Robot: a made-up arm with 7 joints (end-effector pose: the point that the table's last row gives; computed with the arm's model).
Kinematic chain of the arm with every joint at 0, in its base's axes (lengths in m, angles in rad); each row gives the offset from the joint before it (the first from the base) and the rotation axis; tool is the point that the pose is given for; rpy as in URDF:
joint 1: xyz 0 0 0.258 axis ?
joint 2: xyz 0 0 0 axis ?
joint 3: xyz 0 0 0.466 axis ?
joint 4: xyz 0.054 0 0 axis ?
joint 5: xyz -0.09 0 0.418 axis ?
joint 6: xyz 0 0 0 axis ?
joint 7: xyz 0.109 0 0 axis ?
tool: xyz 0 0 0 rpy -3.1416 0 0
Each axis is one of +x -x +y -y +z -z.
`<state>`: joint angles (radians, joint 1 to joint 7).
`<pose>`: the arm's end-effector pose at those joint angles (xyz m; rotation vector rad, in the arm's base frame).
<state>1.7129 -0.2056 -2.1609 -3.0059 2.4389 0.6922 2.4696</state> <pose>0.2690 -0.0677 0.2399 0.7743 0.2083 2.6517</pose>
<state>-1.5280 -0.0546 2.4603 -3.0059 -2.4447 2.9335 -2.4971</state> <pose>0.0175 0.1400 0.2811 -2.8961 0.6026 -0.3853</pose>
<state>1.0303 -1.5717 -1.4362 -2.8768 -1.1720 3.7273 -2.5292</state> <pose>0.1395 -0.2629 0.3768 0.1861 1.0512 1.3963</pose>
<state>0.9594 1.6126 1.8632 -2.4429 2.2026 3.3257 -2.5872</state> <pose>-0.1769 0.3423 0.2630 -0.4951 -1.5385 1.0495</pose>
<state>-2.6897 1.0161 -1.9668 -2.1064 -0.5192 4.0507 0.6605</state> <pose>-0.4357 0.2285 0.5913 -0.0321 -1.6011 -1.3634</pose>
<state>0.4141 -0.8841 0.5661 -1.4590 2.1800 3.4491 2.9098</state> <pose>-0.2077 0.0840 0.9180 0.3858 0.9663 2.3037</pose>
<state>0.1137 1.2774 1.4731 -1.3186 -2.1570 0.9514 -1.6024</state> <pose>0.6507 0.5835 0.3662 0.4609 2.1570 -0.8153</pose>
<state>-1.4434 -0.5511 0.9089 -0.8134 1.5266 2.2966 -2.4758</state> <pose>0.2034 0.2537 1.1485 0.3280 1.4595 1.4013</pose>
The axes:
joint 1: +z
joint 2: +y
joint 3: +z
joint 4: -y
joint 5: +z
joint 6: -y
joint 7: -z

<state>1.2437 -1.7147 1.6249 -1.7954 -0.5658 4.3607 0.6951</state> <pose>-0.5283 -0.3520 0.1435 1.7149 -1.4772 -0.3060</pose>
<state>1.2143 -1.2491 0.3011 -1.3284 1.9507 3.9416 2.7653</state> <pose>-0.1994 -0.4149 0.8043 0.7118 0.4320 2.6850</pose>
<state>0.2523 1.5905 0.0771 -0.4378 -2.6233 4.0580 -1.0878</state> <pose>0.7407 0.2379 0.0805 -1.3589 2.3480 0.5526</pose>
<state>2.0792 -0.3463 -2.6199 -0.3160 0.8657 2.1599 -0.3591</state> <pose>0.2134 -0.3737 1.1548 -1.7780 0.1220 -2.2553</pose>
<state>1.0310 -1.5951 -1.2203 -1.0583 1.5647 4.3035 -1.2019</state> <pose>-0.1168 -0.7481 0.2988 -0.1336 2.5703 -0.7458</pose>
